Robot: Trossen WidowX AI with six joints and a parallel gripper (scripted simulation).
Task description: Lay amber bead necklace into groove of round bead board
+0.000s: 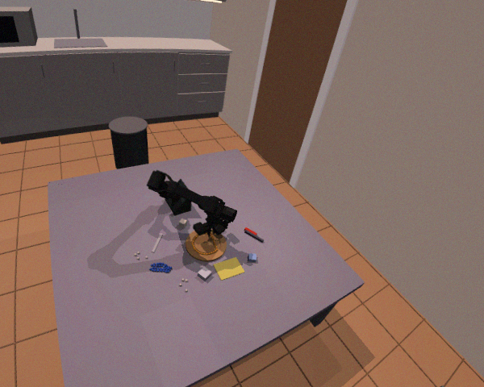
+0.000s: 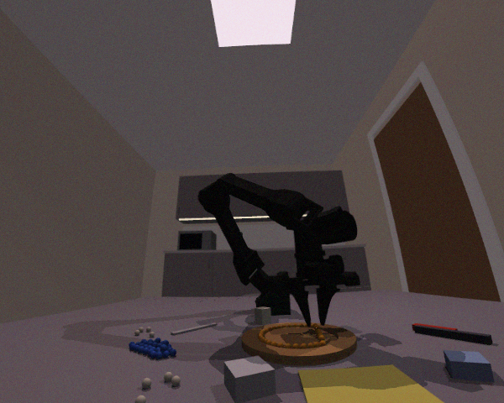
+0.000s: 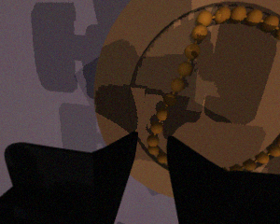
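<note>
Right now the round wooden bead board is 5 cm to the right of my gripper tip, 3 cm ahead of it and 1 cm below it. The rest, counted from my gripper tip: grey block: 18 cm ahead, 14 cm to the right, 1 cm below; then red-and-black tool: 20 cm to the left, 9 cm ahead, 1 cm below; then yellow pad: 20 cm ahead, 3 cm to the right, 2 cm below.
</note>
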